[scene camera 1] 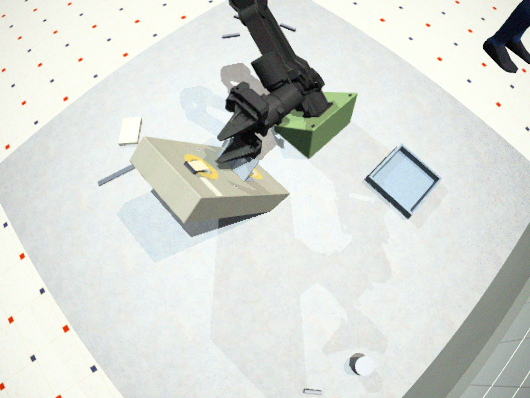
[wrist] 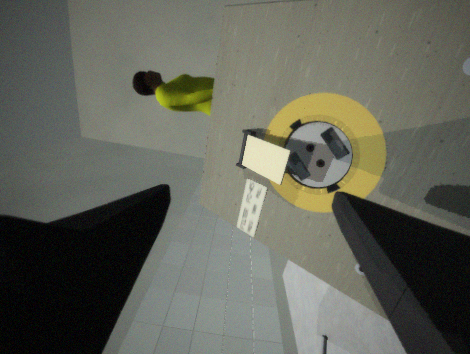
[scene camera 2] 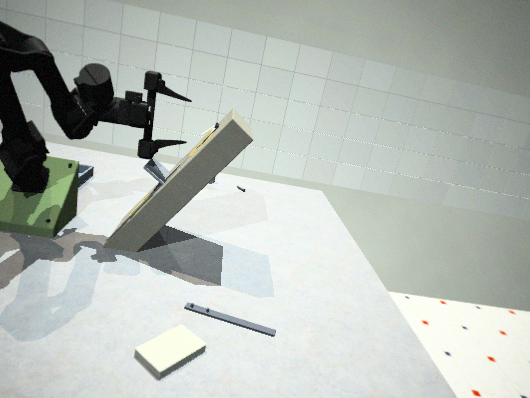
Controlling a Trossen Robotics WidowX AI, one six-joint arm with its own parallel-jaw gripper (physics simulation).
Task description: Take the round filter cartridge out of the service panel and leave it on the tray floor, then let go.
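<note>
The beige service panel (scene camera 1: 165, 182) (scene camera 2: 185, 190) (wrist: 280, 50) stands tilted on the table. In the wrist view the round grey filter cartridge (wrist: 320, 150), with two dark raised pads, sits inside a yellow ring (wrist: 371, 150). A cream flap (scene camera 1: 200, 165) (scene camera 2: 209, 130) (wrist: 265, 159) stands out at the ring's edge and overlaps it. My gripper (scene camera 1: 218, 151) (scene camera 2: 188, 121) (wrist: 252, 196) is open and empty, in front of the panel's face and apart from the cartridge. The right fingertip in the wrist view overlaps the ring's lower edge. The tray (scene camera 1: 381, 192) (scene camera 2: 87, 174) is empty.
A grey-blue flap (scene camera 1: 246, 171) (scene camera 2: 156, 171) juts from the panel's lower part, below the gripper. The green arm base (scene camera 1: 335, 120) (scene camera 2: 65, 210) stands between panel and tray. A cream block (scene camera 1: 130, 131) (scene camera 2: 172, 347) and a grey bar (scene camera 1: 116, 175) (scene camera 2: 235, 320) lie beside the panel.
</note>
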